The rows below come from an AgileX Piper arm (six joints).
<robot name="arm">
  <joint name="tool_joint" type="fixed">
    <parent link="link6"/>
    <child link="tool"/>
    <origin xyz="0 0 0" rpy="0 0 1.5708"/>
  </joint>
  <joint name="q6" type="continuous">
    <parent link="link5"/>
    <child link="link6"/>
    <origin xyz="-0.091 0 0" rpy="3.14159 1.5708 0"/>
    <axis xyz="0 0 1"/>
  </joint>
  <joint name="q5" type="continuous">
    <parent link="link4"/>
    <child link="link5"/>
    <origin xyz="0 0 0" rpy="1.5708 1.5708 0"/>
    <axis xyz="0 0 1"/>
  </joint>
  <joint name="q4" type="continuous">
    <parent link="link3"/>
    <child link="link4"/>
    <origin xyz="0.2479 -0.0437 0" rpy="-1.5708 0 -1.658"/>
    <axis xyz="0 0 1"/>
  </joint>
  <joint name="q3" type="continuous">
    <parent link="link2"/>
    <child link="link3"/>
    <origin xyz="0.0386 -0.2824 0" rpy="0 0 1.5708"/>
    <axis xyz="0 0 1"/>
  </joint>
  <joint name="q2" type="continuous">
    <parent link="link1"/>
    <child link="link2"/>
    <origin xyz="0 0 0" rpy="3.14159 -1.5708 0"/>
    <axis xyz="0 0 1"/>
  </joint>
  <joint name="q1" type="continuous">
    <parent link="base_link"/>
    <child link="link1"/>
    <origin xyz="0 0 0.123" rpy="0 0 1.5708"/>
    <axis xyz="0 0 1"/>
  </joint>
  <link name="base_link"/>
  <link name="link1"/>
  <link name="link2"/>
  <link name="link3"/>
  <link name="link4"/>
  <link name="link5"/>
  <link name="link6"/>
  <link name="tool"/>
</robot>
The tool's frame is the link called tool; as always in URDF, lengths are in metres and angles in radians. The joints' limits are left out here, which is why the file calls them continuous.
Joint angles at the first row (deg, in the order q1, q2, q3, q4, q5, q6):
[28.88 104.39 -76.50 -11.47 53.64 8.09]
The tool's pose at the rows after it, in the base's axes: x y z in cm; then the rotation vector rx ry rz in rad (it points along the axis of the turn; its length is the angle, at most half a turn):
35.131, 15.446, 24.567, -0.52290, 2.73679, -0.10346
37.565, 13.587, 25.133, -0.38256, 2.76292, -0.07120
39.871, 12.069, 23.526, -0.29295, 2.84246, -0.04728
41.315, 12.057, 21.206, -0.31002, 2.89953, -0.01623
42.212, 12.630, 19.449, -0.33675, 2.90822, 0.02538
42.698, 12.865, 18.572, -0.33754, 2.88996, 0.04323
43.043, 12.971, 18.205, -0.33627, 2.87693, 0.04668
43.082, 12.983, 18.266, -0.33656, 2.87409, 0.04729
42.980, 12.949, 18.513, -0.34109, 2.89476, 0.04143
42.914, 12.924, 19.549, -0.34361, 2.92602, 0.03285
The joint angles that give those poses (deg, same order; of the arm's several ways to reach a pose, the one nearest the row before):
[25.90 104.76 -82.04 -11.33 54.19 9.45]
[21.58 107.58 -87.53 -8.96 56.29 9.56]
[17.97 112.73 -92.21 -6.04 59.07 8.61]
[16.91 117.56 -95.00 -3.49 59.90 6.12]
[16.91 120.74 -96.34 -1.42 58.37 4.31]
[16.91 122.02 -96.42 -0.83 56.03 3.97]
[16.91 122.78 -96.81 -0.83 54.91 3.97]
[16.91 122.78 -96.94 -0.83 54.88 3.94]
[16.91 122.78 -97.63 -0.83 56.79 3.84]
[16.91 122.65 -99.98 -0.83 61.09 3.84]

